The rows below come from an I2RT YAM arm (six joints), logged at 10 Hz.
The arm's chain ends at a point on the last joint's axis. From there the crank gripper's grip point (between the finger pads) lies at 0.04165 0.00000 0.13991 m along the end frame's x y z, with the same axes.
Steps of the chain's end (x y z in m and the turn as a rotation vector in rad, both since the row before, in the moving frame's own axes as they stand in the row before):
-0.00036 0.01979 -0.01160 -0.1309 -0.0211 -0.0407
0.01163 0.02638 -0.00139 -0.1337 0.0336 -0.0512
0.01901 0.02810 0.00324 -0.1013 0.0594 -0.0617
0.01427 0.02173 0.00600 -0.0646 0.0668 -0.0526
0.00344 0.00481 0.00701 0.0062 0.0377 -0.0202
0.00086 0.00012 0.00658 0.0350 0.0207 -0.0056
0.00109 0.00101 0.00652 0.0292 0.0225 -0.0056
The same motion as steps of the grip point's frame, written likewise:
-0.00297 0.03647 -0.01184 -0.1309 -0.0211 -0.0407
0.01671 0.04268 -0.00397 -0.1337 0.0336 -0.0512
0.02758 0.03929 -0.00006 -0.1013 0.0594 -0.0617
0.02369 0.02823 0.00269 -0.0646 0.0668 -0.0526
0.00867 0.00305 0.00534 0.0062 0.0377 -0.0202
0.00373 -0.00500 0.00560 0.0350 0.0207 -0.0056
0.00421 -0.00330 0.00548 0.0292 0.0225 -0.0056

